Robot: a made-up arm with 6 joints.
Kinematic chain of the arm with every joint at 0, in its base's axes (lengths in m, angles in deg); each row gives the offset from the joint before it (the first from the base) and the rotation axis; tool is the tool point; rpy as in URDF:
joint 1: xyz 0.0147 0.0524 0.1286 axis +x
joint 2: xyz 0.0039 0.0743 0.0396 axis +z
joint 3: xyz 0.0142 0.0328 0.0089 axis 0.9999 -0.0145 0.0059
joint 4: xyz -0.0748 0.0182 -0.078 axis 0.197 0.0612 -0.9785
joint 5: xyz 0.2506 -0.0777 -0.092 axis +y
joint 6: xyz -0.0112 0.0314 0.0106 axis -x
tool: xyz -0.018 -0.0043 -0.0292 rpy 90 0 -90
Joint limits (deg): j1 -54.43..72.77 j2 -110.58..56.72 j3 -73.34..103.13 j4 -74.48..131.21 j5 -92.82..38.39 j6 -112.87..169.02
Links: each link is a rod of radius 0.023 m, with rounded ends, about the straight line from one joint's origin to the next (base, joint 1, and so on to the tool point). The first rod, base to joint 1, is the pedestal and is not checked.
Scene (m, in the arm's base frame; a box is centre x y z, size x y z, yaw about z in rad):
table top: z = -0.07
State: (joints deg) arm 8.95 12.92 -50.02 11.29 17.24 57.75
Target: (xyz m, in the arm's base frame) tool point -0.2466 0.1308 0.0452
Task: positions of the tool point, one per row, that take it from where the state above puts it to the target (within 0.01 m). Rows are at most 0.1 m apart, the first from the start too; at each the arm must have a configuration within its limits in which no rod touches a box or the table.
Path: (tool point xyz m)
1: 0.1399 -0.0559 0.1357
2: 0.0677 -0.0958 0.1339
3: -0.0172 -0.1078 0.1260
4: -0.1031 -0.0878 0.1125
5: -0.1772 -0.0366 0.0940
6: -0.2280 0.0397 0.0712
7: -0.2466 0.1308 0.0452

